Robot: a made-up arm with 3 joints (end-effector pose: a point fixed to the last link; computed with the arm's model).
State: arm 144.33 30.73 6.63
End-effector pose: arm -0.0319 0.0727 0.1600 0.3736 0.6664 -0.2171 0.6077
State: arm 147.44 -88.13 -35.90
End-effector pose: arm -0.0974 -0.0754 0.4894 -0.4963 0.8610 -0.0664 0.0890
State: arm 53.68 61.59 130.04
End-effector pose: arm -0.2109 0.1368 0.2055 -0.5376 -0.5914 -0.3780 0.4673
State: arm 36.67 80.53 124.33
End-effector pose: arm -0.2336 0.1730 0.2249 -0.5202 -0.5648 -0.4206 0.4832
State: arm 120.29 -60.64 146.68
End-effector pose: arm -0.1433 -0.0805 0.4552 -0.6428 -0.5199 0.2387 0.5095
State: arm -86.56 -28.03 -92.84
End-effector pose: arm 0.0521 0.1015 0.2389 0.1827 0.3490 -0.9120 0.1142
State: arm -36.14 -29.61 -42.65
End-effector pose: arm 0.0949 0.0209 0.2587 0.7264 -0.0462 -0.6773 0.1069
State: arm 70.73 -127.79 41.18
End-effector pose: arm 0.2525 0.0321 0.4037 0.7048 -0.4181 0.3035 0.4861
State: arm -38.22 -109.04 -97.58
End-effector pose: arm 0.0196 0.2640 0.3208 0.2096 0.6032 -0.6983 0.3234
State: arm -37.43 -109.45 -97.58
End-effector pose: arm 0.0211 0.2642 0.3210 0.2136 0.6015 -0.6984 0.3239
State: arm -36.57 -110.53 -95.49
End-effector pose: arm 0.0201 0.2653 0.3212 0.2322 0.6027 -0.6886 0.3296
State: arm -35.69 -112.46 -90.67
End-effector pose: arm 0.0157 0.2675 0.3212 0.2692 0.6075 -0.6649 0.3412
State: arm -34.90 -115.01 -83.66
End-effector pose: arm 0.0084 0.2706 0.3209 0.3195 0.6146 -0.6276 0.3553
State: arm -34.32 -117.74 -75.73
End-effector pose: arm -0.0002 0.2740 0.3201 0.3730 0.6221 -0.5820 0.3676
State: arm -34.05 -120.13 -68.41
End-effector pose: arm -0.0085 0.2771 0.3192 0.4193 0.6286 -0.5370 0.3751
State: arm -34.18 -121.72 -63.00
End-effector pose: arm -0.0151 0.2793 0.3184 0.4510 0.6335 -0.5025 0.3779
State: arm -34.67 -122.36 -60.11
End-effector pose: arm -0.0195 0.2803 0.3181 0.4658 0.6373 -0.4839 0.3779
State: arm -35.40 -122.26 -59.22
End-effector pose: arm -0.0220 0.2803 0.3182 0.4679 0.6403 -0.4786 0.3768
